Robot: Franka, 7 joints.
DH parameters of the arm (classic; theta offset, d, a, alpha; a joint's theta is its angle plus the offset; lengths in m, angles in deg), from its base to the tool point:
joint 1: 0 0.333 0 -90
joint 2: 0 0 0 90
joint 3: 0 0.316 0.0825 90
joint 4: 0 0 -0.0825 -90
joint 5: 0 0.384 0 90
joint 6: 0 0 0.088 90
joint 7: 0 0.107 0 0
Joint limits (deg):
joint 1: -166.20..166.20
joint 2: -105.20..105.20
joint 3: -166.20..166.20
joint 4: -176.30..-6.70
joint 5: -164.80..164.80
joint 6: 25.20..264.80
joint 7: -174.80..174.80
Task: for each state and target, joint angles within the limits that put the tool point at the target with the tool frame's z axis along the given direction. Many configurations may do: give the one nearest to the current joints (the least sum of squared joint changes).
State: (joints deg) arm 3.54 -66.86 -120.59 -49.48 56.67 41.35 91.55
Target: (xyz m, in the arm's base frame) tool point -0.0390 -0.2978 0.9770 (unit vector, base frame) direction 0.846 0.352 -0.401
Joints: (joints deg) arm 7.50 -18.54 -90.09 -39.02 72.05 48.34 91.55
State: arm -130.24 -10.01 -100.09 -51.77 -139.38 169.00 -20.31
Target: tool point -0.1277 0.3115 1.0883 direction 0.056 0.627 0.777
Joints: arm -156.96 -21.65 -53.44 -48.99 -135.78 152.49 -20.31
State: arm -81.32 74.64 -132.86 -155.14 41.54 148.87 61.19
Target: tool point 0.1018 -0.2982 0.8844 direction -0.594 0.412 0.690
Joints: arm -43.76 97.70 -166.20 -113.80 -3.53 150.54 61.19
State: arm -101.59 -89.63 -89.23 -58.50 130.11 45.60 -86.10
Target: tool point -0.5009 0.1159 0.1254 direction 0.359 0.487 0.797
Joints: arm -66.98 -105.20 -123.03 -97.53 85.93 25.43 -86.10
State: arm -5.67 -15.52 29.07 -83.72 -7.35 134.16 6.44
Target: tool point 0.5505 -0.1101 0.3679 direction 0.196 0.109 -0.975
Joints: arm -24.01 4.98 12.74 -124.84 11.14 139.07 6.44
